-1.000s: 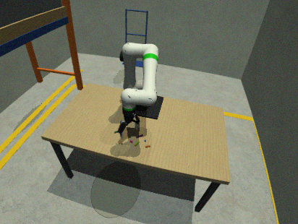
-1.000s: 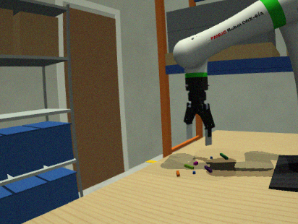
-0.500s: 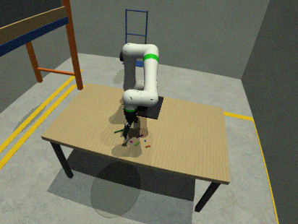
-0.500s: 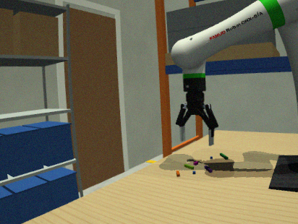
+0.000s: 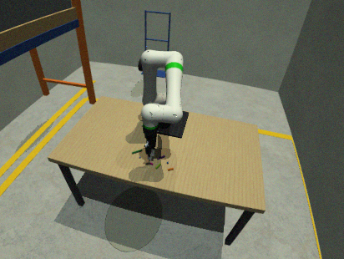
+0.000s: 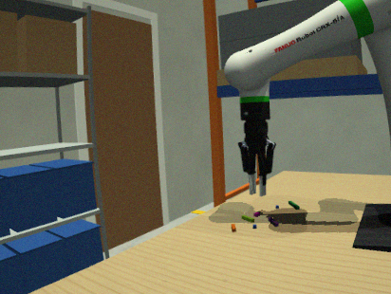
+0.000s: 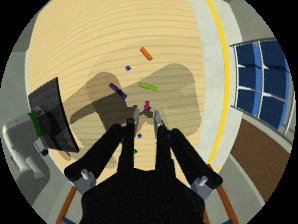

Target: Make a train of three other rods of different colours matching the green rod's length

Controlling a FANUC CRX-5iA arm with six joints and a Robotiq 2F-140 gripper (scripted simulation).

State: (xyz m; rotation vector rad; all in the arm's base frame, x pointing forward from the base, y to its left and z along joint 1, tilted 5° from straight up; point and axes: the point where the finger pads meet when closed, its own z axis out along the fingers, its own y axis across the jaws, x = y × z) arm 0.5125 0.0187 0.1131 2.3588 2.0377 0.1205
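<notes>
My gripper is now 100 mm above the magenta rod. The rest, counted from my hand: lime rod: 10 mm ahead, 60 mm to the left, 100 mm below; purple rod: 80 mm behind, 50 mm to the left, 100 mm below; orange rod: 10 mm ahead, 150 mm to the left, 100 mm below.
</notes>
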